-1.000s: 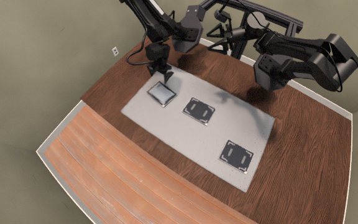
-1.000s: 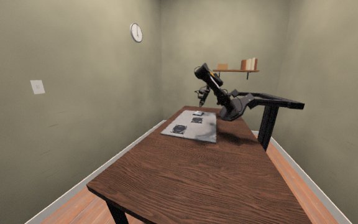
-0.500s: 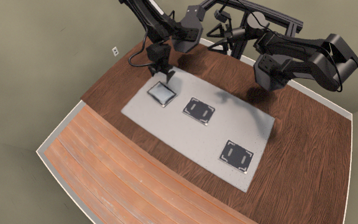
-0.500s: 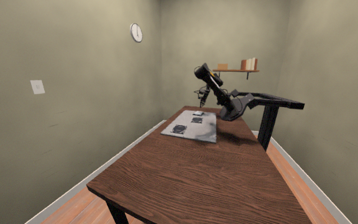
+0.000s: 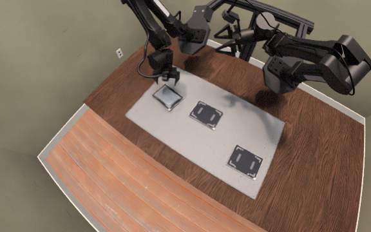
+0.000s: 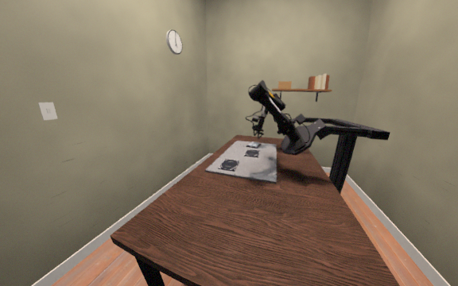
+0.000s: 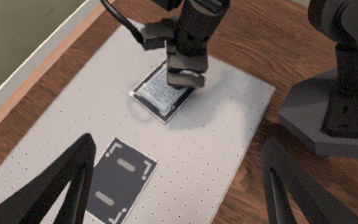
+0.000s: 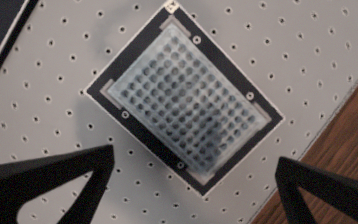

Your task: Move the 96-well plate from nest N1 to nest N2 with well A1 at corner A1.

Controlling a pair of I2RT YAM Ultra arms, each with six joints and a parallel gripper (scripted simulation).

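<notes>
The clear 96-well plate is 80 mm below my right hand, 20 mm ahead of it and 10 mm to the left of it. Also, from my right hand: white corner label (340 mm to the left, 90 mm below, 70 mm ahead); then black plate nest (260 mm to the left, 100 mm below, 10 mm ahead).
</notes>
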